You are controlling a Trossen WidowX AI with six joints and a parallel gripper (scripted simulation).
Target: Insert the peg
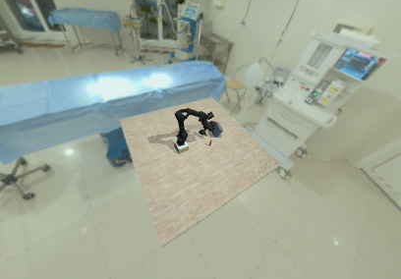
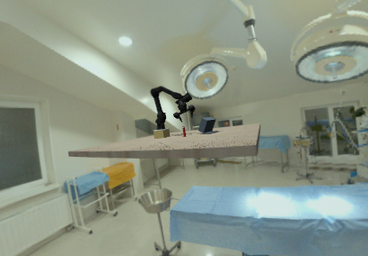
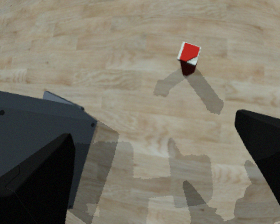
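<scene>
Now: the red square peg 10 mm behind my gripper tip, 50 mm to the right of it and 70 mm below it. The rest, counted from my gripper tip: dark sloped panel: 140 mm ahead, 70 mm to the left, 60 mm below.
</scene>
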